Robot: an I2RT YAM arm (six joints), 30 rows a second.
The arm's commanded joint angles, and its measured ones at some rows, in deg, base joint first. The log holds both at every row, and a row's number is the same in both.
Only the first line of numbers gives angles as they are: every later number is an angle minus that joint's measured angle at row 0.
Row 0, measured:
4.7 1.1 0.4 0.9 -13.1 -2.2
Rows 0 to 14, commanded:
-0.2 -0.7 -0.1 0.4 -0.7 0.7
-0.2 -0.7 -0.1 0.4 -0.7 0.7
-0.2 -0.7 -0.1 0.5 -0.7 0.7
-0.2 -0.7 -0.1 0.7 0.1 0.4
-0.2 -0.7 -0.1 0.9 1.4 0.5
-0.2 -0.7 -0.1 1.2 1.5 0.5
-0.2 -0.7 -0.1 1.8 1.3 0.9
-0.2 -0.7 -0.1 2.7 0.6 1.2
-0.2 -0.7 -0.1 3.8 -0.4 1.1
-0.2 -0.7 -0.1 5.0 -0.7 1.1
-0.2 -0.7 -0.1 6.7 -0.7 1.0
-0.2 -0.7 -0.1 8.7 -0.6 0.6
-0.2 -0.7 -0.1 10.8 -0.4 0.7
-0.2 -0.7 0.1 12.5 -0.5 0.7
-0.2 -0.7 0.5 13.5 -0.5 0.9
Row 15, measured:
0.0 0.0 0.0 10.9 0.1 0.2
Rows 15 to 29, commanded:
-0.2 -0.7 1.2 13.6 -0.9 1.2
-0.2 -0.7 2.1 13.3 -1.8 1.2
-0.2 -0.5 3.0 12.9 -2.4 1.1
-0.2 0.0 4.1 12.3 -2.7 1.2
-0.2 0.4 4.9 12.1 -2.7 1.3
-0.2 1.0 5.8 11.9 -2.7 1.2
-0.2 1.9 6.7 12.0 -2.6 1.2
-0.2 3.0 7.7 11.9 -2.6 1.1
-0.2 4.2 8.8 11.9 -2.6 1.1
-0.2 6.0 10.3 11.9 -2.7 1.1
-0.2 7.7 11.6 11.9 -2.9 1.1
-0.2 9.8 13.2 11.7 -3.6 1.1
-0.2 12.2 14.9 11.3 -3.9 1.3
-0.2 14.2 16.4 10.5 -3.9 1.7
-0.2 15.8 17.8 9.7 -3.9 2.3
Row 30, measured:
0.0 10.1 12.5 11.0 -2.3 0.7
